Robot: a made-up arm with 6 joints.
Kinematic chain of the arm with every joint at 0, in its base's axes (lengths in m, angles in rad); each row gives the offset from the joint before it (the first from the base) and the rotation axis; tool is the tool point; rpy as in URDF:
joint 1: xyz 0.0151 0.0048 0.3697 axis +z
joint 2: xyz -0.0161 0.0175 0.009 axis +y
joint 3: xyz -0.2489 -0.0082 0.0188 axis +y
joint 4: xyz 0.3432 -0.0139 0.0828 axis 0.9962 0 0.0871
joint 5: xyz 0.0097 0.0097 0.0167 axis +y
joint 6: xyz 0.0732 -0.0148 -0.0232 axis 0.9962 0 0.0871
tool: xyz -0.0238 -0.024 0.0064 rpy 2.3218 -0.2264 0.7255
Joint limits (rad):
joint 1: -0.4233..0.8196
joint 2: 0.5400..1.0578
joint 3: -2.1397..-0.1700
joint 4: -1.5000..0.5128
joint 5: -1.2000..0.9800
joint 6: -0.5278..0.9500
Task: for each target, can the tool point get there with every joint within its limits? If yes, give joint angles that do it. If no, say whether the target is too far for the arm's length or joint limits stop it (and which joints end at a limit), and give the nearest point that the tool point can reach.
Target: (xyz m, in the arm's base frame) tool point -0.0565 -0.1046 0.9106
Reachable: yes | joints 0.6159 0.6215 -1.7592 -0.6788 0.7924 -0.0024
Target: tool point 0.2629 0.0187 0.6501
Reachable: yes | joints 0.2351 0.8501 -0.7260 0.2386 -1.0234 0.2129
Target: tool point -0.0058 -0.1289 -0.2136
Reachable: no: joint limits stop it (at a limit: joint 1, joint 2, joint 3, joint 6) | nearest point 0.1578 -0.0762 0.3246 | short by 0.565 m
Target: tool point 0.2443 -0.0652 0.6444
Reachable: yes | joints -0.2901 0.7603 -0.6434 -0.8579 -0.8997 0.7297
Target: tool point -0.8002 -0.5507 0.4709
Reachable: no: too far | nearest point -0.2966 -0.2076 0.8940 | short by 0.742 m
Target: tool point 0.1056 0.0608 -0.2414
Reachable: no: joint limits stop it (at a limit: joint 2, joint 3, joint 4, joint 6) | nearest point 0.1590 0.0939 0.3229 | short by 0.568 m
